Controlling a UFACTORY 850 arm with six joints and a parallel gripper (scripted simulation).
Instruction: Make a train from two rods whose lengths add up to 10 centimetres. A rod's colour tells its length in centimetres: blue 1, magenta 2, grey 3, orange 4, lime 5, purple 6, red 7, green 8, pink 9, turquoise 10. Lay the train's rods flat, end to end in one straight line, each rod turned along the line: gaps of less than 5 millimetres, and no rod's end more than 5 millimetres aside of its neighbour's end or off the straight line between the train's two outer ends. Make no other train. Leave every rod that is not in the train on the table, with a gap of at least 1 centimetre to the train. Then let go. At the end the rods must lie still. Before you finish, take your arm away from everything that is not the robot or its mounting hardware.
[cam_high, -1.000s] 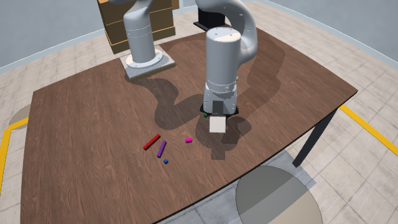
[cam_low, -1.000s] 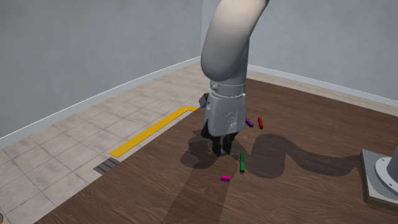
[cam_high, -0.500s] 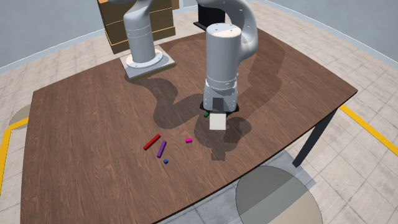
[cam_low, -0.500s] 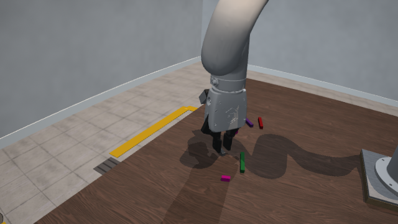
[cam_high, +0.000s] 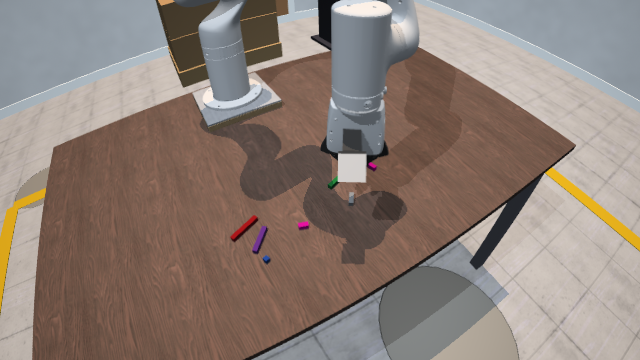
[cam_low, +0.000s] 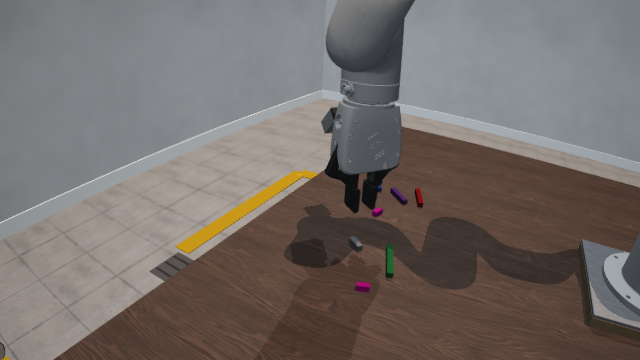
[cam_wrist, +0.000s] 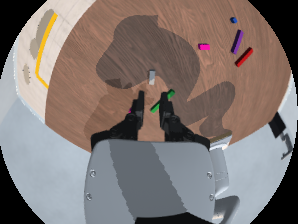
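My gripper is now 5 cm past the red rod, 23 cm to the left of it and 9 cm above it. The rest, counted from my hand: grey rod (9 cm below); purple rod (1 cm behind, 21 cm to the right, 9 cm below); green rod (7 cm behind, 2 cm to the left, 9 cm below).
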